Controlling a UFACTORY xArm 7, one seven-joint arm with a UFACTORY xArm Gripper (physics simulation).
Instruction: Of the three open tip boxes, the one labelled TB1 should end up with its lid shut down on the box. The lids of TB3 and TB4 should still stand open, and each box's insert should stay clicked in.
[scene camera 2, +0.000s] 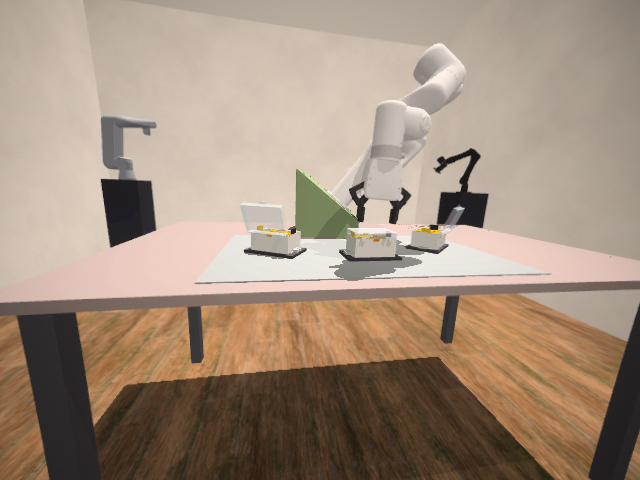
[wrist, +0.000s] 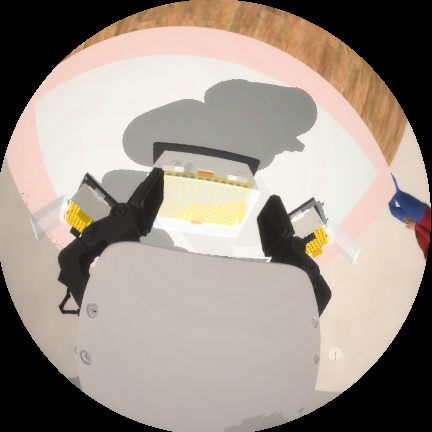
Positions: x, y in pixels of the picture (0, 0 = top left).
Scene:
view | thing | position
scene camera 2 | my gripper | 376, 222
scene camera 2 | tip box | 289, 247
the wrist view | pale mat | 103, 121
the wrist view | tip box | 165, 154
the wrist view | tip box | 305, 218
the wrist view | tip box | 90, 197

